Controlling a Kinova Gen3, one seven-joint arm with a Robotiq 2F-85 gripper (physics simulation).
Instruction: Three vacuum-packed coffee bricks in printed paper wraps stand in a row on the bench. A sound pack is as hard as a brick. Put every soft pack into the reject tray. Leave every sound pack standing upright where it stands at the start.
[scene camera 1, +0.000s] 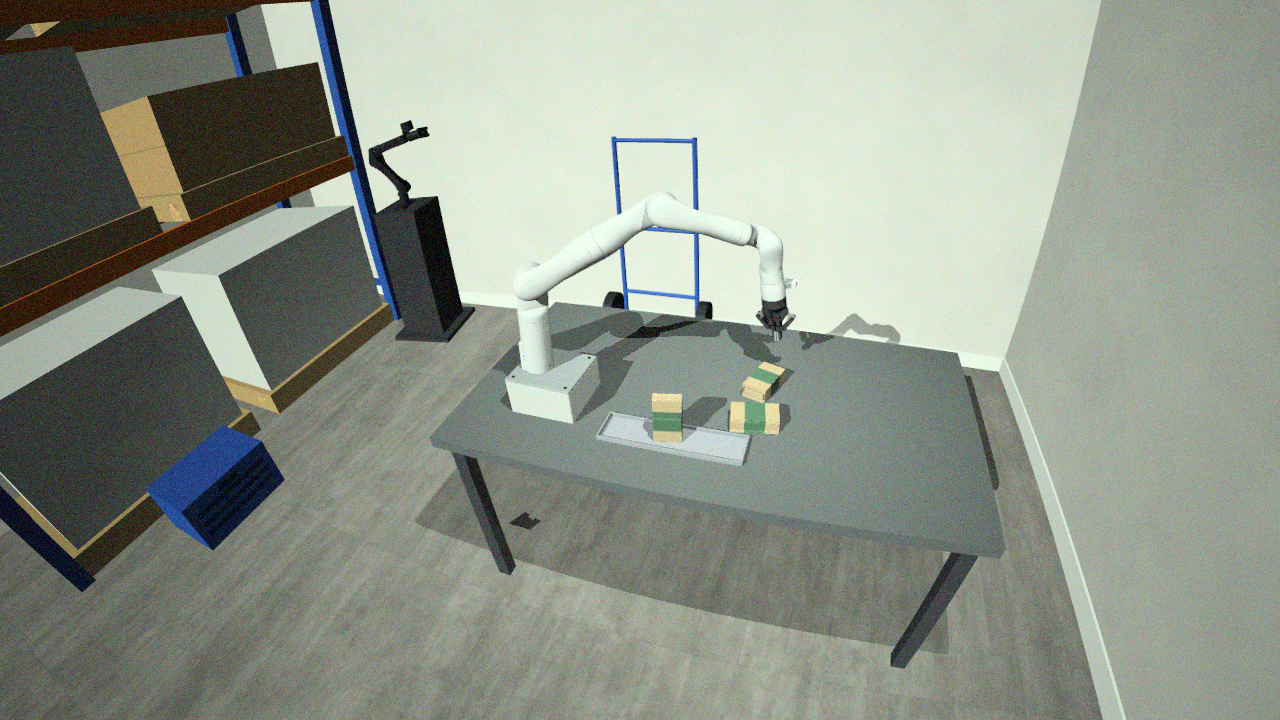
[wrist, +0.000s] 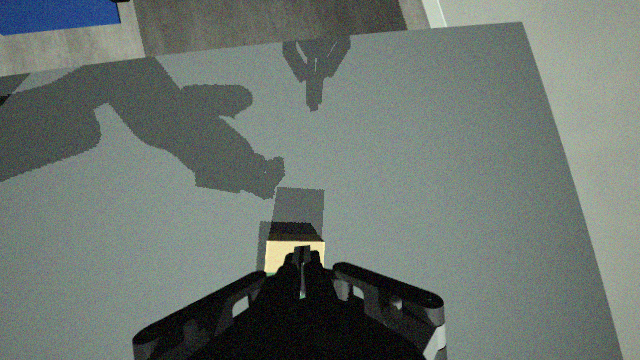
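Where they show: gripper, between the fingertips: (scene camera 1: 777, 340) (wrist: 303, 256); arm's base, origin of its link: (scene camera 1: 539, 365).
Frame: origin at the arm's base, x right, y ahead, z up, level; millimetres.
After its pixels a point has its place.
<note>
One coffee pack (scene camera 1: 666, 402) {x 165, y 417, z 21 mm} stands upright in the reject tray (scene camera 1: 716, 445) {x 175, y 555, z -114 mm}, a shallow grey tray near the table's front edge. A second pack (scene camera 1: 754, 418) {x 104, y 656, z -68 mm} lies on its side just behind the tray's right end, its green band in the middle. A third pack (scene camera 1: 763, 380) {x -80, y 684, z -68 mm} lies turned at an angle behind the second one. My gripper (scene camera 1: 776, 336) {x -173, y 724, z 22 mm} (wrist: 303, 256) {x -173, y 724, z 22 mm} is shut and empty, above the table and behind the third pack. In the wrist view, the tan end of a pack (wrist: 274, 257) {x -160, y 687, z -68 mm} shows below the fingertips. The fingers hide the rest of it.
The arm's white base (scene camera 1: 541, 394) {x 110, y 41, z -24 mm} stands at the left of the grey table (scene camera 1: 877, 429) {x 71, y 1030, z -117 mm}. Behind the table are a blue hand truck (scene camera 1: 654, 139) and the wall. A black pedestal (scene camera 1: 416, 268) and a loaded shelf rack (scene camera 1: 335, 89) stand at the left.
</note>
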